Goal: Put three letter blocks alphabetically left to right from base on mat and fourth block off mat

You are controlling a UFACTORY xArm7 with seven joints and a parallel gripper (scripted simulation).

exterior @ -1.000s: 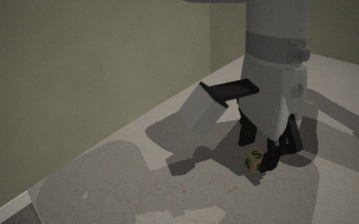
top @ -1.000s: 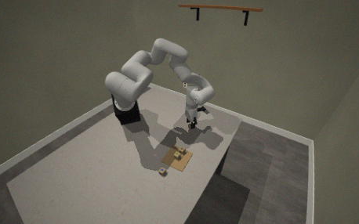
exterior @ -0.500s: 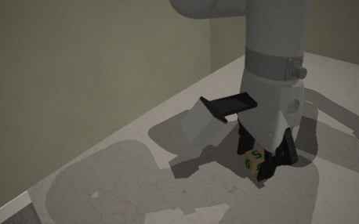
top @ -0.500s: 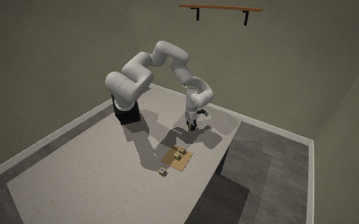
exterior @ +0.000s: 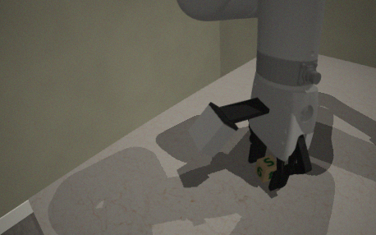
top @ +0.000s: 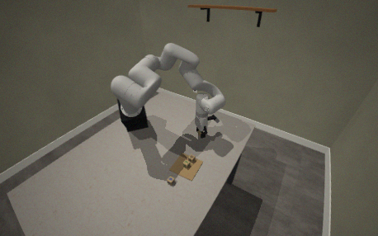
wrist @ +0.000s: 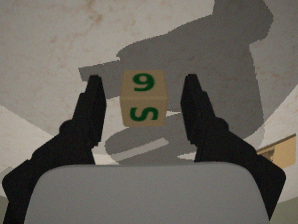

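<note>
The wooden block is 1 cm below my hand. From my hand the other things lie so: tan mat 26 cm to the right, 5 cm ahead, 2 cm below.
</note>
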